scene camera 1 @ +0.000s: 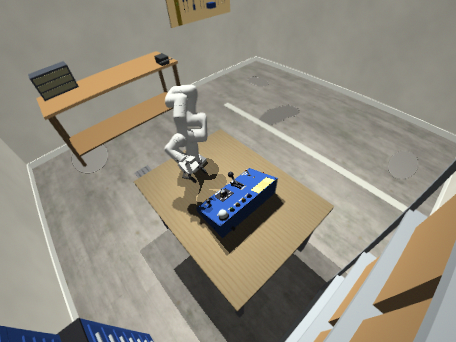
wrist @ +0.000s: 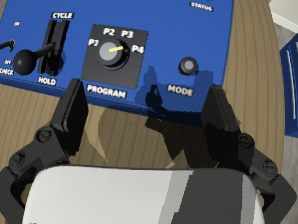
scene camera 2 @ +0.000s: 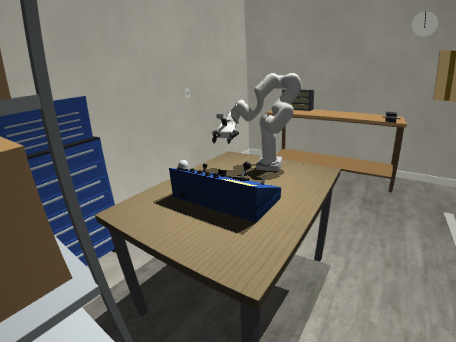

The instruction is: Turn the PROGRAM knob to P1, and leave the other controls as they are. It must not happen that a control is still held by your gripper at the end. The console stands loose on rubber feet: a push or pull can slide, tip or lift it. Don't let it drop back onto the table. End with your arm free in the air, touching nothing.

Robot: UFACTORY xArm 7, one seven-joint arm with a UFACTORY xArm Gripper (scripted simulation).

Labels:
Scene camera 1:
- blue console: 233,203
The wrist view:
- gripper: 145,96
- blue console: 144,79
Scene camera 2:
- blue console: 236,196

